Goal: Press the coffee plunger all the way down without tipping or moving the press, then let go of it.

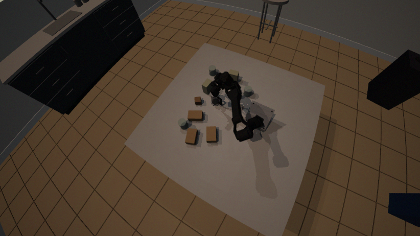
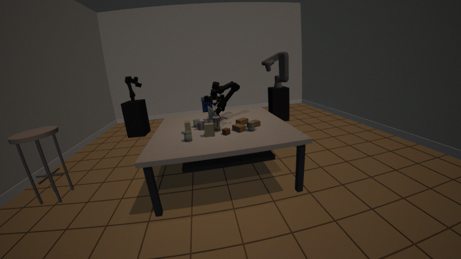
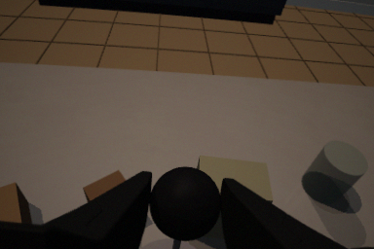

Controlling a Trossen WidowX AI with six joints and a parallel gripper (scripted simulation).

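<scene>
The coffee press is 2 cm behind my gripper tip and 13 cm below it. From my gripper tip the other things lie so: small brown cube (11 cm ahead, 8 cm to the left, 23 cm below).
</scene>
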